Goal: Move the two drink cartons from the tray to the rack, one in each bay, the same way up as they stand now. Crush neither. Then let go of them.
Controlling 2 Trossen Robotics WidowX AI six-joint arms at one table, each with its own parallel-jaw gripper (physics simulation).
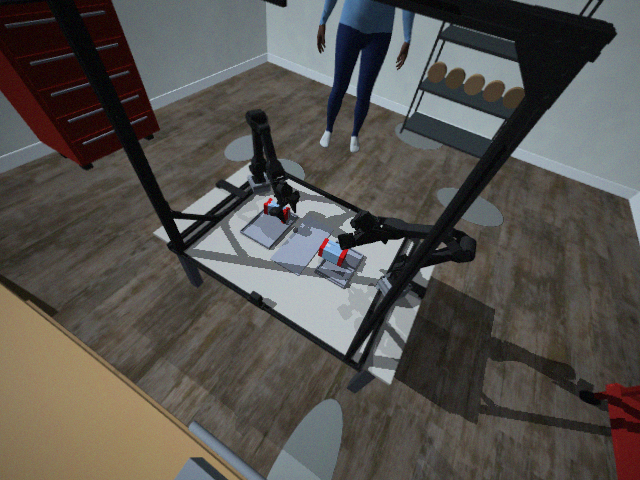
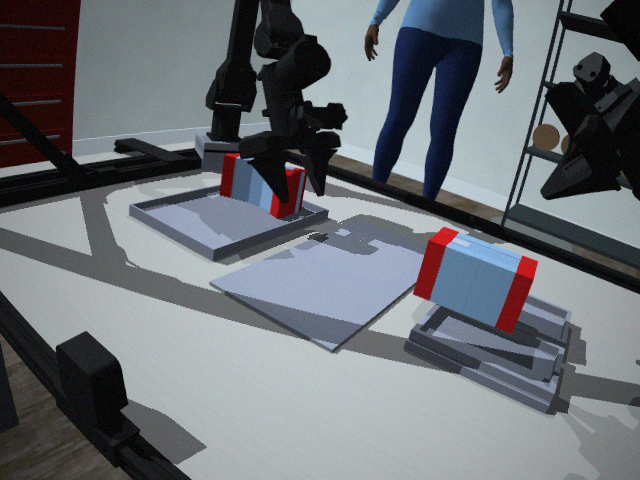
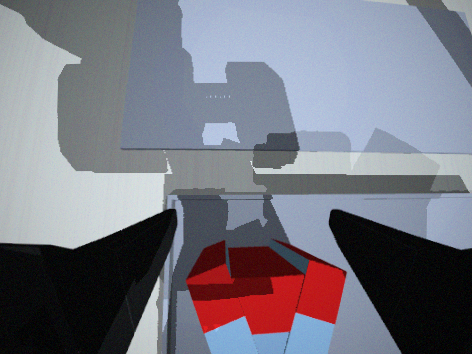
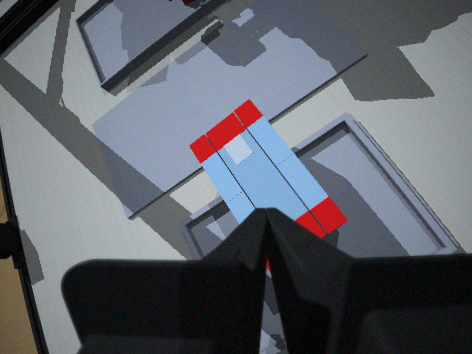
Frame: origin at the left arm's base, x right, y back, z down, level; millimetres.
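Seen in the pictures: left gripper, between the fingertips: (image 1: 290, 218) (image 2: 304, 199) (image 3: 253, 216); right gripper, between the fingertips: (image 2: 543, 195) (image 4: 265, 218); left arm's base, origin of its link: (image 1: 258, 179) (image 2: 223, 138).
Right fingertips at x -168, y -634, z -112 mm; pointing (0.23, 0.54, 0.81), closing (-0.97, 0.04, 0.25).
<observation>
Offsets run from my right fingertips to a thing's top centre. Level surfaces: height alone.
One blue drink carton with red ends @(dx +159, dy +387, dz +94 mm) (image 1: 272, 206) (image 2: 247, 183) (image 3: 270, 291) lies in the grey tray @(dx +215, dy +342, dz +152 mm) (image 1: 263, 230) (image 2: 223, 248) at the left. My left gripper (image 1: 288, 210) (image 2: 299, 194) (image 3: 253, 216) is open, and its fingers straddle that carton's near red end without touching it. The second carton @(dx +21, dy +35, dz +80 mm) (image 1: 333, 251) (image 2: 475, 281) (image 4: 266, 168) rests tilted on the grey rack @(dx -4, dy -5, dz +148 mm) (image 1: 337, 275) (image 2: 485, 367) (image 4: 375, 197) at the right. My right gripper (image 1: 342, 242) (image 4: 265, 218) is shut and empty, just above and behind that carton.
A flat grey mat @(dz +164 mm) (image 1: 301, 248) (image 2: 328, 286) (image 4: 182, 105) lies between tray and rack on the white table @(dz +168 mm) (image 2: 318, 429). A person (image 1: 361, 71) (image 2: 442, 95) stands behind the table. Black frame posts (image 1: 132, 143) rise at the table corners. A shelf unit (image 1: 456, 135) stands at the back right.
</observation>
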